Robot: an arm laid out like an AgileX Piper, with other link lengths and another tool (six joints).
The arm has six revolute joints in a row. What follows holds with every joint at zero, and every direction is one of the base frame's.
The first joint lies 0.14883 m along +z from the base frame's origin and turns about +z.
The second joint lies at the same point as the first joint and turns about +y.
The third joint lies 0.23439 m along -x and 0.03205 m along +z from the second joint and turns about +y.
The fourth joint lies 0.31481 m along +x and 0.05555 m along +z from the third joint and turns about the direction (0.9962, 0, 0.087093).
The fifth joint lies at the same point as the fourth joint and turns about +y.
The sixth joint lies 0.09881 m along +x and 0.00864 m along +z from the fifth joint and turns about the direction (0.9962, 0, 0.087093).
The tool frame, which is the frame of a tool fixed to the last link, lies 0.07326 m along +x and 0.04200 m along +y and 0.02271 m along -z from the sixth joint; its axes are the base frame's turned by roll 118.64, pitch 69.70 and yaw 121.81 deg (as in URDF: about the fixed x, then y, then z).
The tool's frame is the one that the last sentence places.
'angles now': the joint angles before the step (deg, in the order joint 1, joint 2, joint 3, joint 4, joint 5, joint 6). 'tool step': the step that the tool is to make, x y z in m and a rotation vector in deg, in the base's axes. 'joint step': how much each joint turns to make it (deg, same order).
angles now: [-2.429 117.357 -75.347 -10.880 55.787 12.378]
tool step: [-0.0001 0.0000 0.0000 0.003 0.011 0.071]
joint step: [0.004 -0.008 0.014 -0.001 -0.005 -0.067]
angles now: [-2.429 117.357 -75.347 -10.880 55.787 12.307]
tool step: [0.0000 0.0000 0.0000 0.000 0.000 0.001]
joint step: [0.000 0.000 0.000 0.000 0.000 -0.001]
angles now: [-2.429 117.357 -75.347 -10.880 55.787 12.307]
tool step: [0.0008 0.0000 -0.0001 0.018 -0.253 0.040]
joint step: [-0.004 0.006 -0.015 0.000 -0.249 -0.007]
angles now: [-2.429 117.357 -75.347 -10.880 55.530 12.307]
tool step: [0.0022 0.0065 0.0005 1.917 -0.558 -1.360]
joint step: [0.000 -0.009 0.007 2.367 -0.481 -0.001]
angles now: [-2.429 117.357 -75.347 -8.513 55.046 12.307]
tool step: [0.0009 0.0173 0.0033 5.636 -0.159 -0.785]
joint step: [-0.001 -0.010 0.014 6.912 -0.169 -3.375]
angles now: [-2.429 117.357 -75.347 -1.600 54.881 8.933]
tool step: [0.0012 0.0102 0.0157 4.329 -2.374 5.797]
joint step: [-0.005 -1.842 -0.011 5.322 -0.203 -8.939]
